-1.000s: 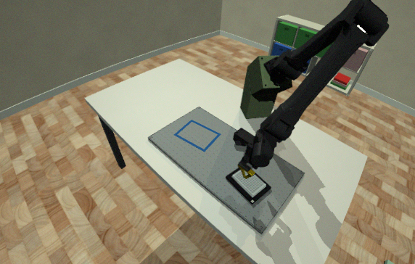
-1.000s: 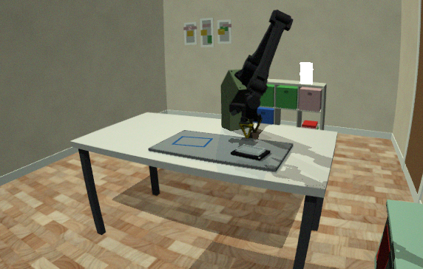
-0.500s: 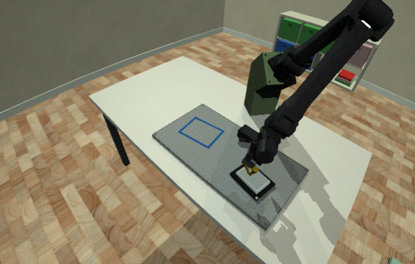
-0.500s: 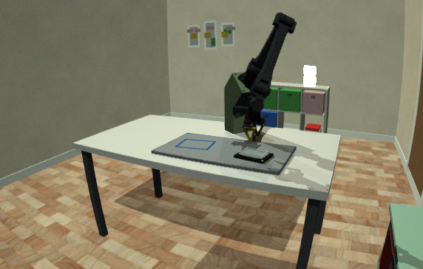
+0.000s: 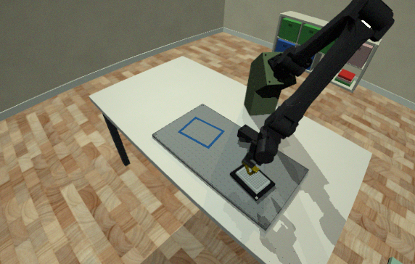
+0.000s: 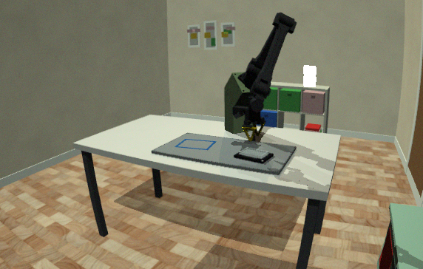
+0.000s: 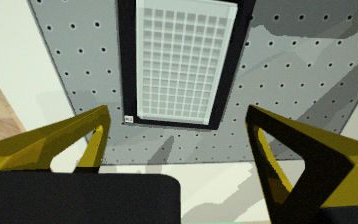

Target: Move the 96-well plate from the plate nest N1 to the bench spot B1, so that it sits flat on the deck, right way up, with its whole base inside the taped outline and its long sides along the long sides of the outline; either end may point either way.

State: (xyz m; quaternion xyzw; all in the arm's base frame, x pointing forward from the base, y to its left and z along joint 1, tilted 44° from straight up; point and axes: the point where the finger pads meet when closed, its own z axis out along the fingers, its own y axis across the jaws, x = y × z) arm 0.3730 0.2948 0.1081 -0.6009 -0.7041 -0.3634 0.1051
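My hand is 90 mm above the 96-well plate. From my hand the other things lie so: black plate nest 100 mm below.
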